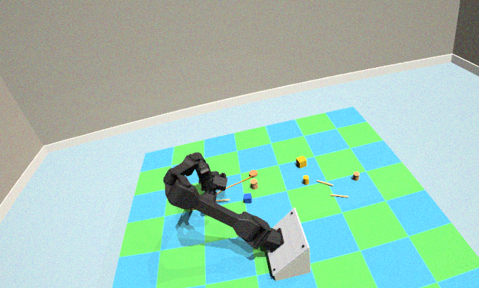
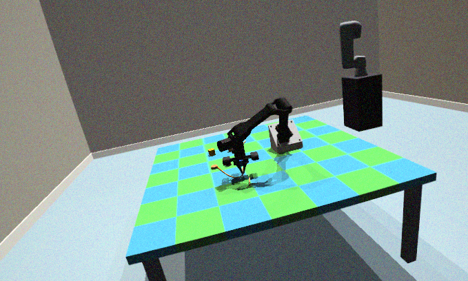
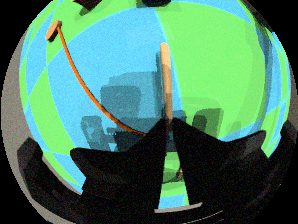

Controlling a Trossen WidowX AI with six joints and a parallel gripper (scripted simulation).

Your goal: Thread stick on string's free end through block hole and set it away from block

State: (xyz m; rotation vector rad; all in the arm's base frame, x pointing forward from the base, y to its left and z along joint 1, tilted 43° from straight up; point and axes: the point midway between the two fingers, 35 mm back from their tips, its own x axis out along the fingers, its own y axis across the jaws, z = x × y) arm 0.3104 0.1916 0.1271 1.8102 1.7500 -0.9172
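My gripper tip is 15 cm to the left of the blue block and 2 cm past it. The rest, counted from my gripper tip: thin wooden stick (1 cm to the right); brown cylinder (19 cm to the right, 5 cm ahead, 1 cm above); round wooden button (19 cm to the right, 14 cm ahead, 1 cm below).
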